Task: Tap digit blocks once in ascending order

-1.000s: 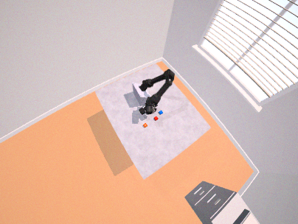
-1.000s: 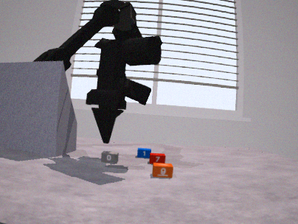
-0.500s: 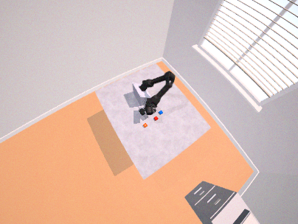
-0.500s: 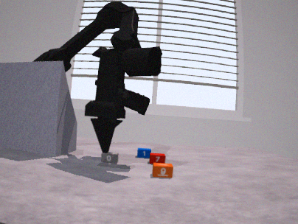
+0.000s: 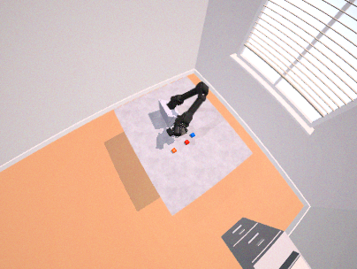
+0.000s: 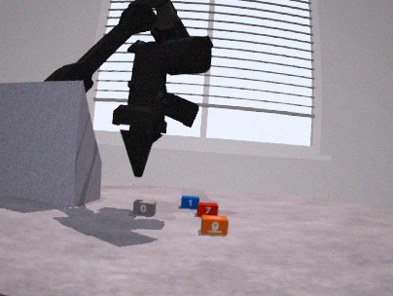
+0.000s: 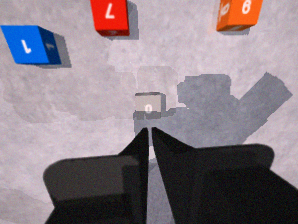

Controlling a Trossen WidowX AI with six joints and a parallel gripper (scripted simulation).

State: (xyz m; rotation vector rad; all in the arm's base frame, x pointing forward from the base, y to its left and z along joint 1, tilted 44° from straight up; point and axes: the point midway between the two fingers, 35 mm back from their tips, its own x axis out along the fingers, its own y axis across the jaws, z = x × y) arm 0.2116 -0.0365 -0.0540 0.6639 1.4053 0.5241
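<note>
The grey block lies 5 cm below my gripper tip and 1 cm ahead of it. From my gripper tip the other things lie so: orange block 11 cm to the right, 11 cm ahead, 5 cm below; then red block 11 cm ahead, 5 cm below, 3 cm to the left; then blue block 11 cm to the left, 9 cm ahead, 5 cm below.
</note>
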